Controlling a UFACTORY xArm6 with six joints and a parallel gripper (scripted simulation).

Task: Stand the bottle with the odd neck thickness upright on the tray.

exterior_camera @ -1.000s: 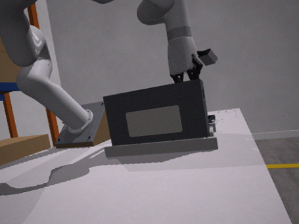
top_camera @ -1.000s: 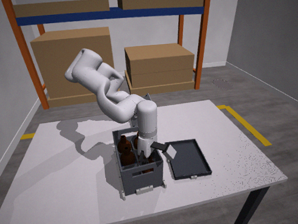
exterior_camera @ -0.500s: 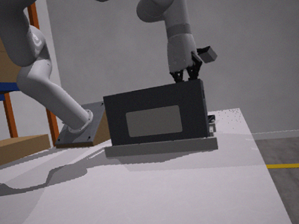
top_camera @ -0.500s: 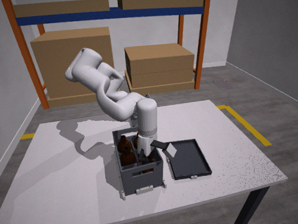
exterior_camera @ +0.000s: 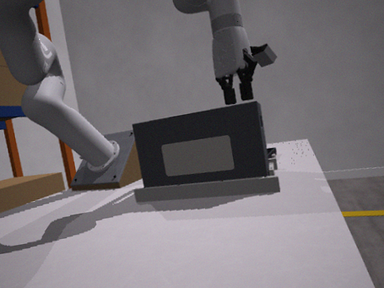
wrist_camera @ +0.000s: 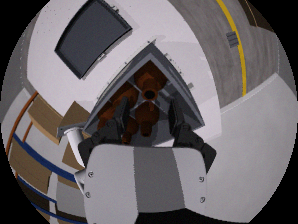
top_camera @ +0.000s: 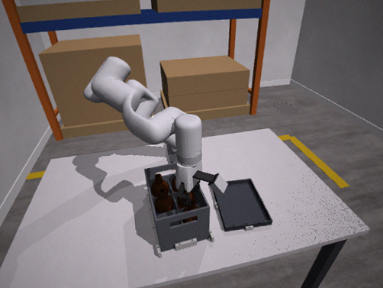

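My gripper is now 180 mm past the glass bottle, 120 mm above it and 20 mm to the left of it. Round my hand: dark grey crate 120 mm below, 80 mm behind, 50 mm to the right; then dark tray 220 mm to the left, 190 mm below, 90 mm behind.
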